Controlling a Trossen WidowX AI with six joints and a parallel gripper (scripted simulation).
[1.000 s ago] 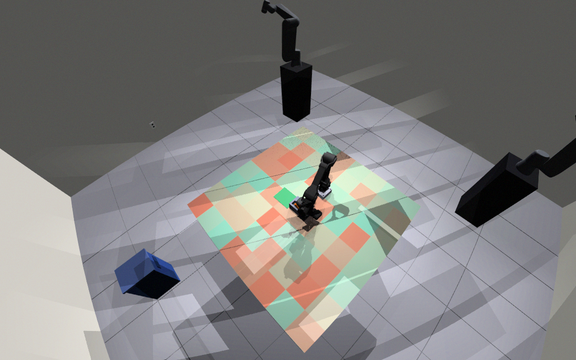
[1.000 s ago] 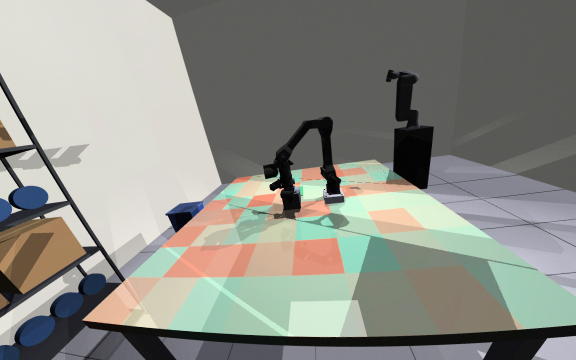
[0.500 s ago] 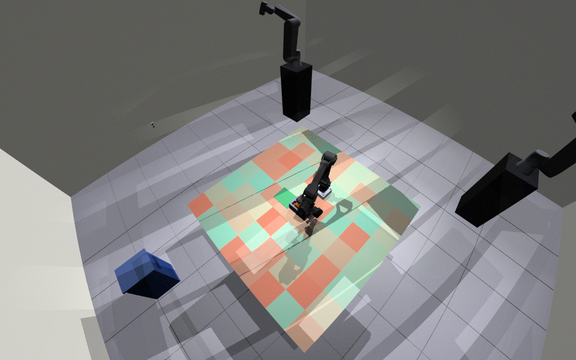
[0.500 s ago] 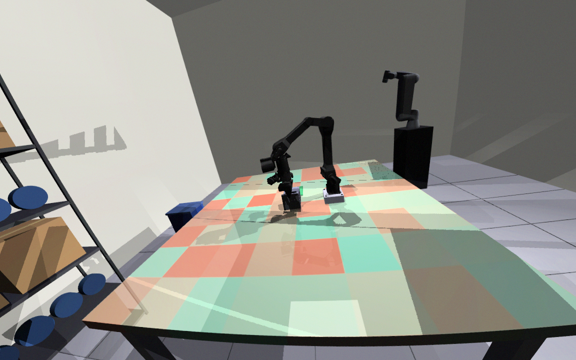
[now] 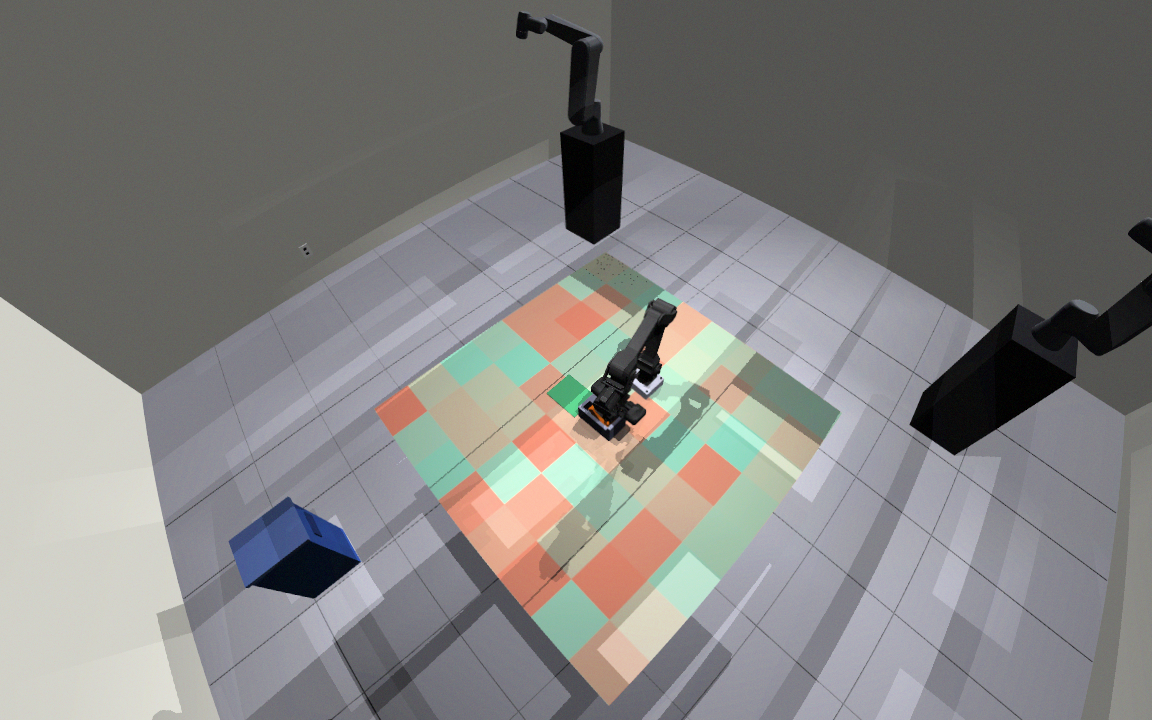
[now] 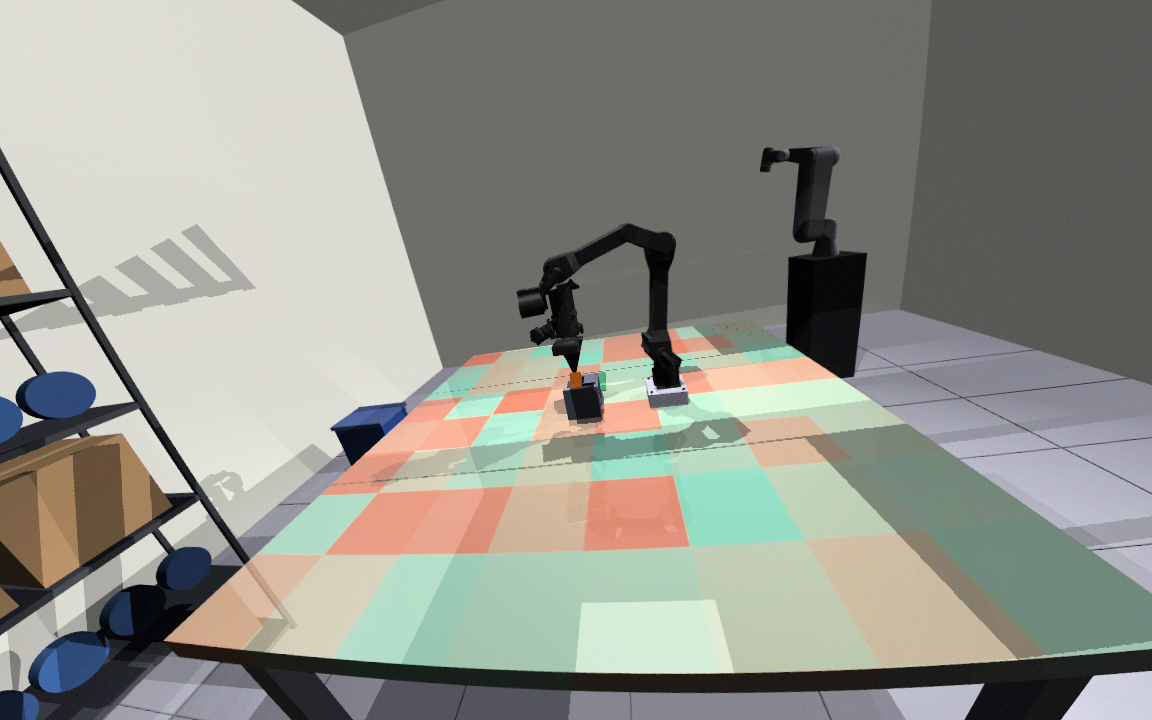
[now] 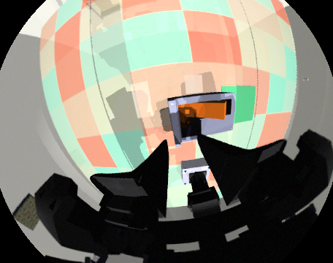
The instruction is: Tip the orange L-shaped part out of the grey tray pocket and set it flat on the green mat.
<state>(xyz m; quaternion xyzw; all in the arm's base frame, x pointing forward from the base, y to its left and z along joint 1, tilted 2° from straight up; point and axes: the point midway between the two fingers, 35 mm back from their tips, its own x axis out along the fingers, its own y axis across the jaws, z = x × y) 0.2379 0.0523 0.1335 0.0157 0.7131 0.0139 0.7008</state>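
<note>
The orange L-shaped part lies 10 cm below my gripper tip and 4 cm to the right of it. Round my gripper tip: green mat 22 cm to the right, 16 cm below; then grey tray 15 cm below, 7 cm to the right.
</note>
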